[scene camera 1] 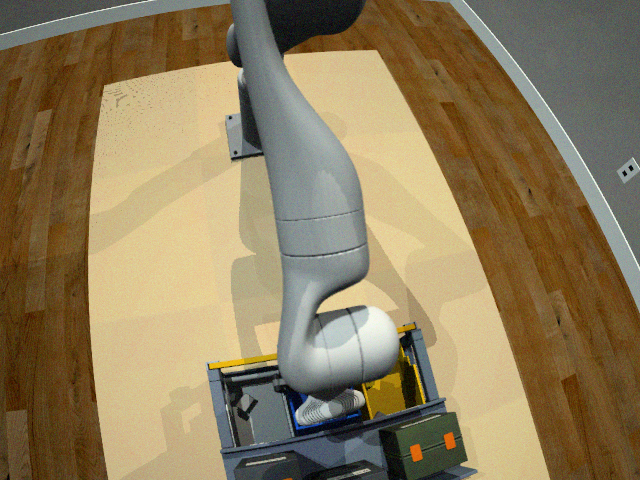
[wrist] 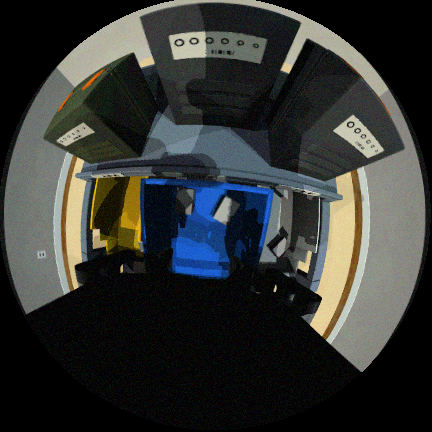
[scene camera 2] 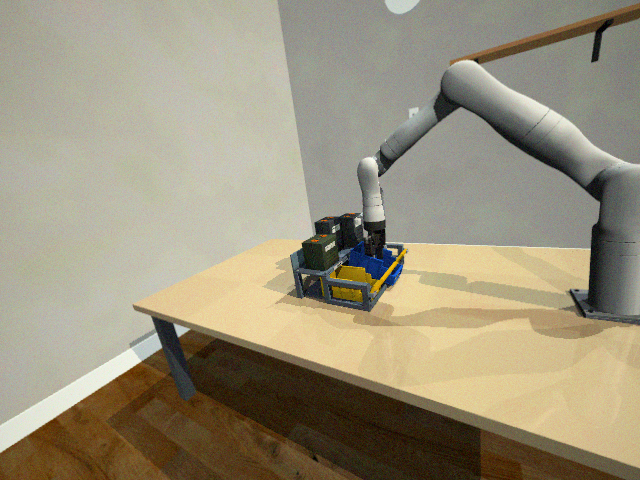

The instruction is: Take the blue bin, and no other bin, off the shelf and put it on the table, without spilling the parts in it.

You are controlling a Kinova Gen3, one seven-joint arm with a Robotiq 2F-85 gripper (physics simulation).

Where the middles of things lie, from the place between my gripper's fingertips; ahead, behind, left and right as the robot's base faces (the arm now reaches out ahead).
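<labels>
I see the blue bin (scene camera 2: 377,267) 10 mm ahead of my hand. Counting from my hand again, the grey bin (scene camera 1: 267,419) is 100 mm to the right, 70 mm ahead and 30 mm below. As for the yellow bin (scene camera 1: 401,389), it is 130 mm to the left of my hand, 30 mm ahead of it and 30 mm below it.
</labels>
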